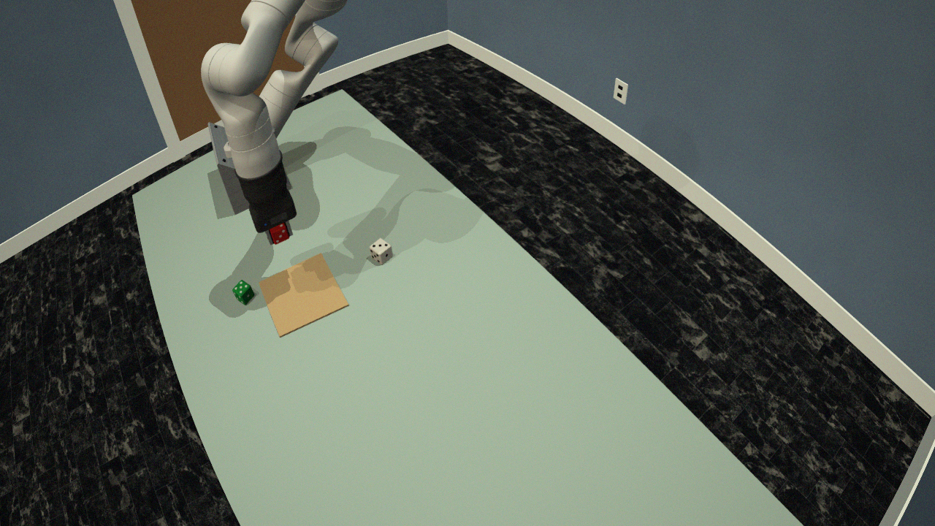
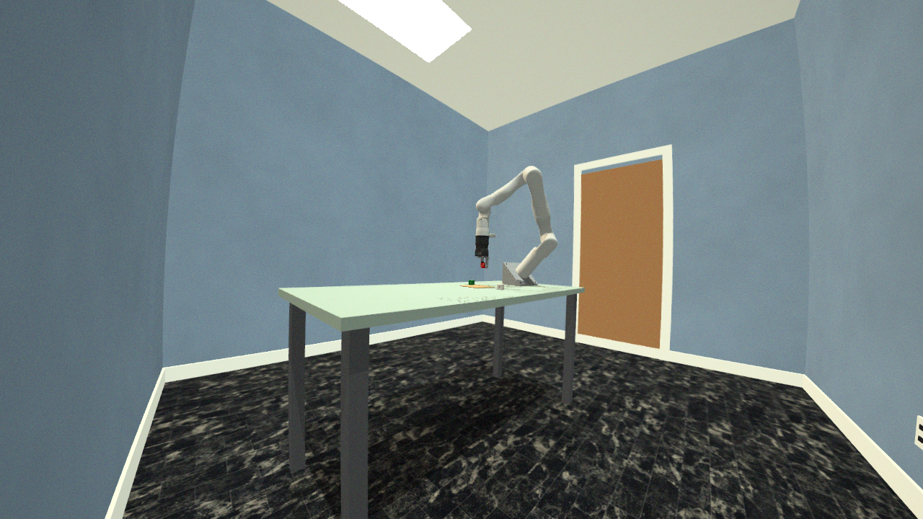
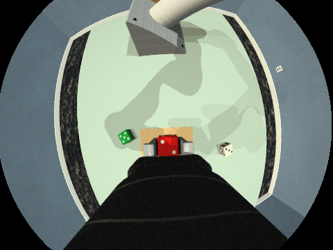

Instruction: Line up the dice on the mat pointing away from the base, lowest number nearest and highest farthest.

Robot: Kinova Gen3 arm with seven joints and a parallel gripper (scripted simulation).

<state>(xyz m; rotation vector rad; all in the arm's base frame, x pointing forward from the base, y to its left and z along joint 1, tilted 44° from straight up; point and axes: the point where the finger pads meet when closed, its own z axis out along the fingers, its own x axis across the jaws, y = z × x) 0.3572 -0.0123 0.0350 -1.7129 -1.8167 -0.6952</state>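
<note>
Now: the tan mat 50 mm ahead of my hand and 120 mm below it. Also, from my hand: green die 110 mm to the right, 110 mm below; then red die right at my hand; then white die 40 mm ahead, 170 mm to the left, 110 mm below.
</note>
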